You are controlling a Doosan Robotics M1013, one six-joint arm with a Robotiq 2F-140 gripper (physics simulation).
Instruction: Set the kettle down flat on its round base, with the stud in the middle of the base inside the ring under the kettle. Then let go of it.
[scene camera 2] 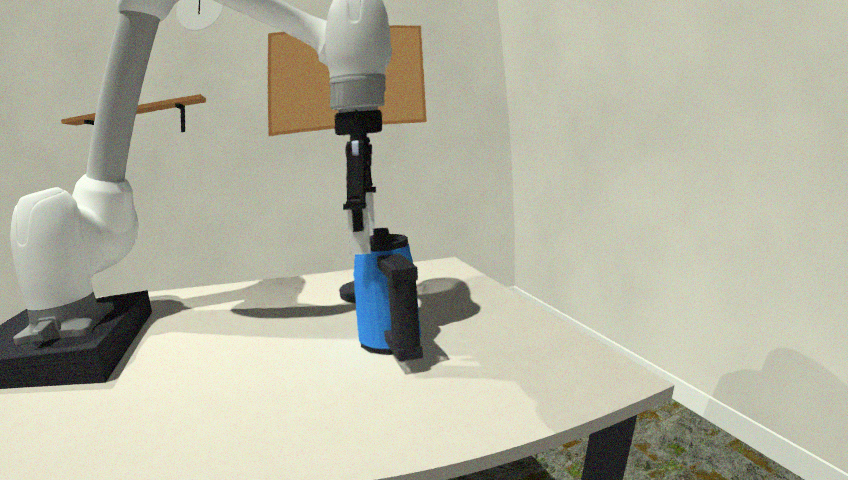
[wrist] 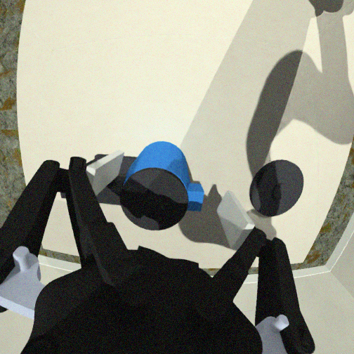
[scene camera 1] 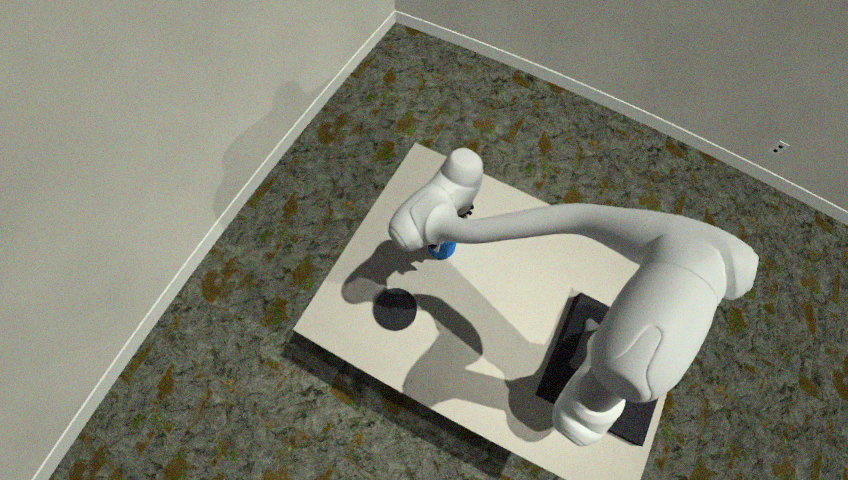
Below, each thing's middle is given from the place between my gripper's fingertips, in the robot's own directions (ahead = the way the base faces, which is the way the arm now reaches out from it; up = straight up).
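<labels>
The blue kettle [scene camera 2: 388, 321] is 80 mm below my hand, 20 mm ahead of it and 60 mm to the right of it; going by their middles, of the things named here the blue kettle is the nearest to my hand. I also see the round black base [scene camera 1: 395, 309], which is 160 mm below my hand, 60 mm ahead of it and 270 mm to the left of it.
</labels>
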